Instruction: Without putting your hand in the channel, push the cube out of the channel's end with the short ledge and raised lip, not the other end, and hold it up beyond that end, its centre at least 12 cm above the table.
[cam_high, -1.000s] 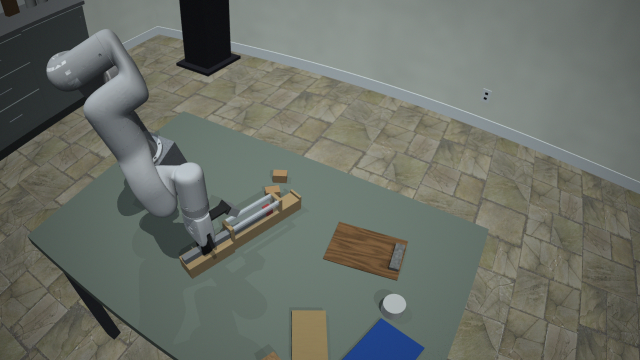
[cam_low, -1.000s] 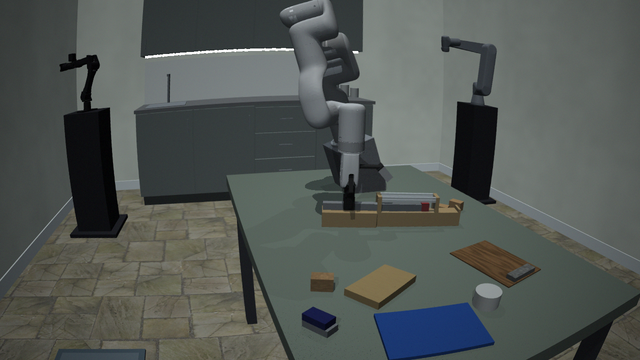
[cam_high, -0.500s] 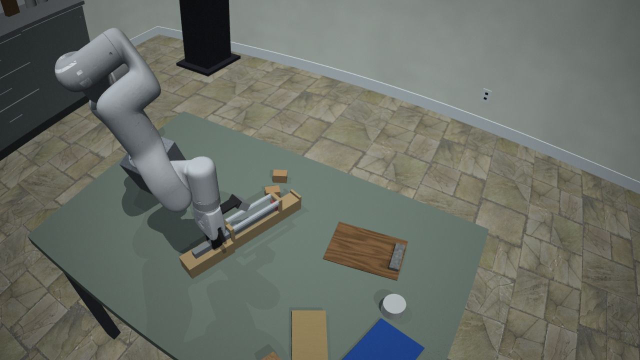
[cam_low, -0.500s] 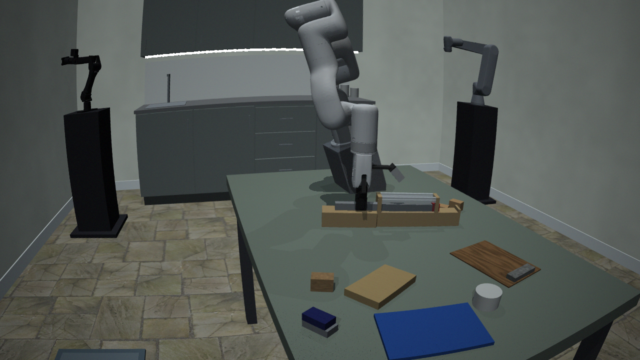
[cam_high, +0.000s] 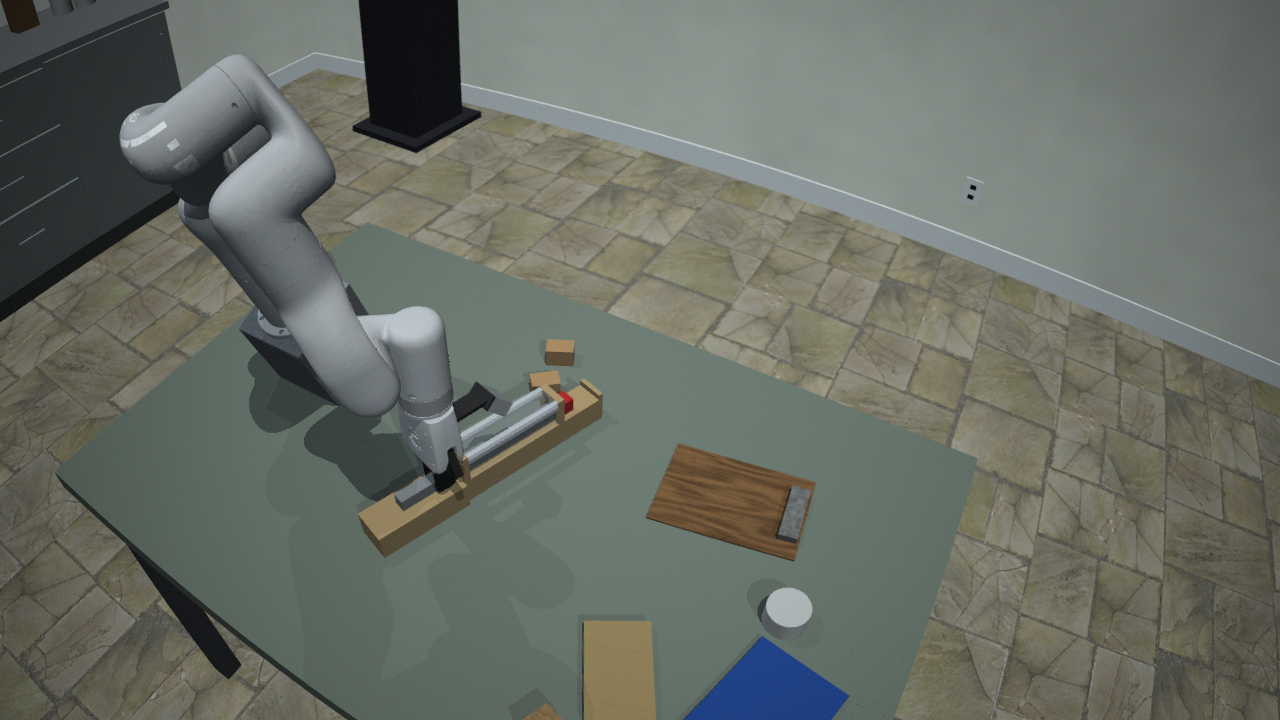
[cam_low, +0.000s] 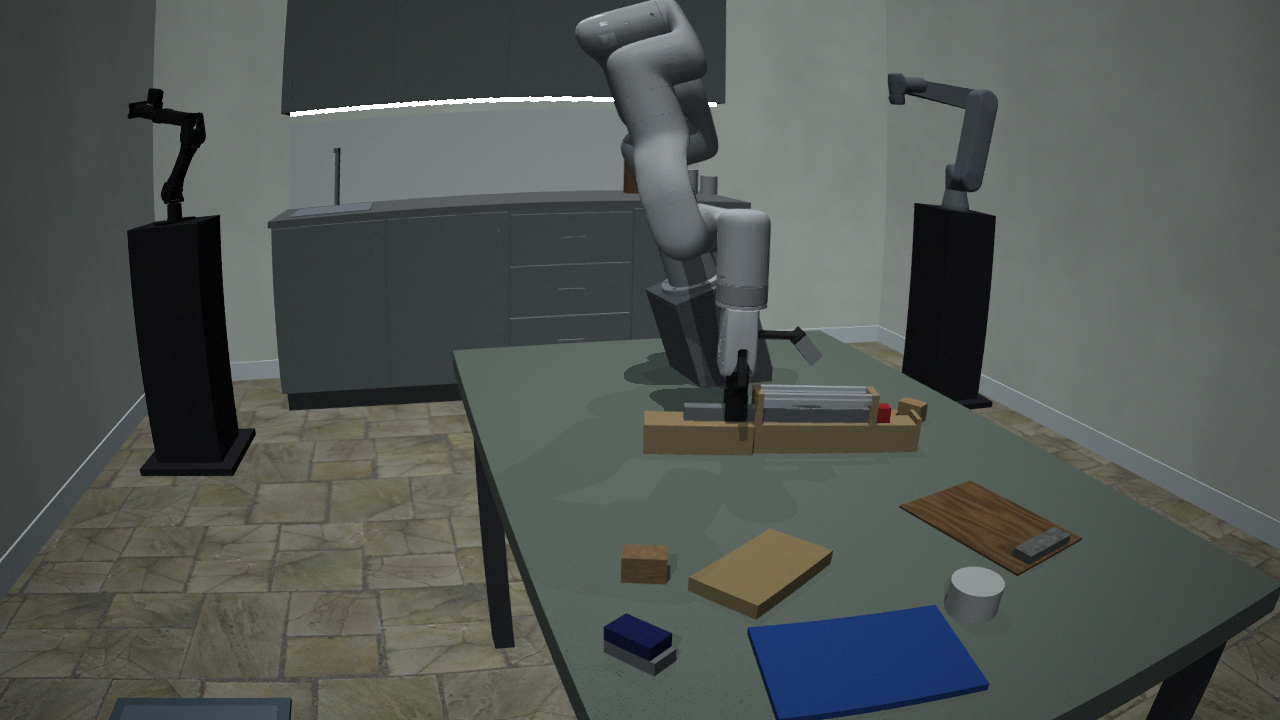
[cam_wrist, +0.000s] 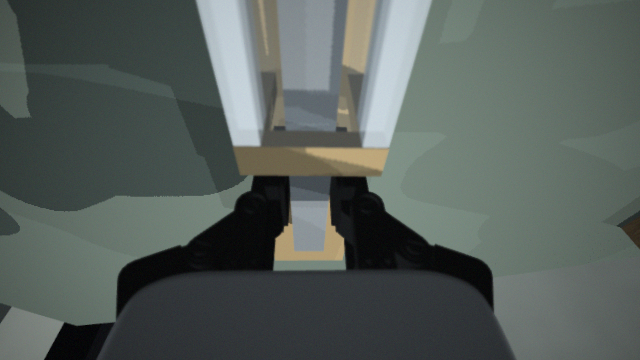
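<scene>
My gripper is now 230 mm to the right of the red cube, 60 mm short of it and 10 mm above it. Round my hand: blue mat (560 mm ahead, 60 mm to the right, 60 mm below); channel (120 mm to the left, 30 mm ahead, 10 mm below); tan plank (370 mm ahead, 90 mm to the right, 60 mm below).
</scene>
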